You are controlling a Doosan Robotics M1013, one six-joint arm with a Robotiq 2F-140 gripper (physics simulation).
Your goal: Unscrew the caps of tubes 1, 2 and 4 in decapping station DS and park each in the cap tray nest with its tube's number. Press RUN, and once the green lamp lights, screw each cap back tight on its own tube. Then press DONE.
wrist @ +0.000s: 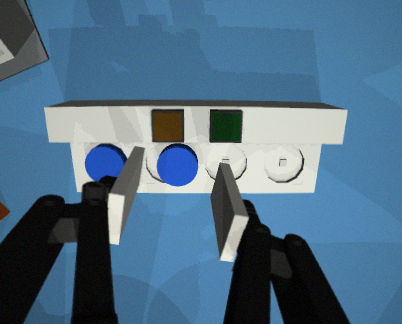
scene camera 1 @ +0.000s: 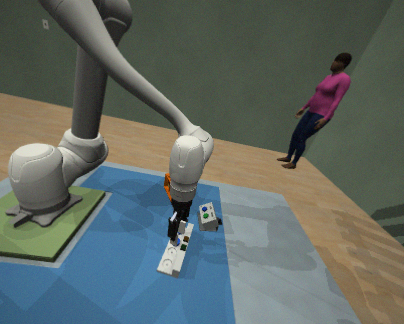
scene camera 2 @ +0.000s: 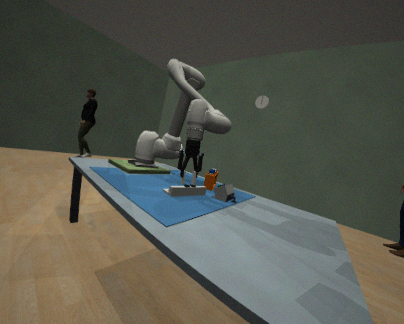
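Pixels of known places: gripper, fingertip midpoint: (wrist: 178, 173) (scene camera 1: 177, 238); arm's base, link origin: (scene camera 1: 48, 205) (scene camera 2: 143, 165).
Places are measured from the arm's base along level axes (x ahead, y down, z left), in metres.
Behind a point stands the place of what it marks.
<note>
A long white block (scene camera 1: 167, 265) {x 0.570, y 0.020, z -0.061 m} (scene camera 2: 187, 191) {x 0.620, y 0.003, z 0.002 m} (wrist: 307, 170) {x 0.562, y 0.015, z -0.080 m} has four round places, with a dark amber square (wrist: 168, 125) {x 0.608, y -0.027, z 0.040 m} and a dark green square (wrist: 226, 125) {x 0.609, y -0.027, z 0.001 m} behind them. One blue cap (wrist: 105, 163) {x 0.568, y 0.006, z 0.097 m} is at the leftmost place in the wrist view. A second blue cap (wrist: 177, 165) {x 0.569, y 0.001, z 0.036 m} is over the second place, offset to its right. The two right places show bare rings. My gripper (scene camera 1: 177, 233) {x 0.570, y -0.021, z 0.033 m} (scene camera 2: 188, 180) {x 0.570, y -0.021, z 0.033 m} (wrist: 178, 173) {x 0.570, y -0.021, z 0.033 m} is partly open, pointing down, its fingers spaced either side of the second cap without gripping it. I cannot read any numbers.
A grey button box (scene camera 1: 207, 218) {x 0.661, y -0.040, z 0.174 m} (scene camera 2: 224, 193) {x 0.717, y -0.016, z 0.169 m}, with blue and green buttons in scene camera 1, stands beside the block. An orange holder (scene camera 1: 167, 186) {x 0.392, y 0.018, z 0.382 m} (scene camera 2: 211, 181) {x 0.540, y -0.031, z 0.238 m} with blue on top stands behind. A blue mat (scene camera 1: 120, 280) {x 0.439, y 0.026, z -0.155 m} (scene camera 2: 165, 212) {x 0.769, y 0.026, z -0.193 m} lies underneath. A person (scene camera 1: 327, 95) stands beyond the table.
</note>
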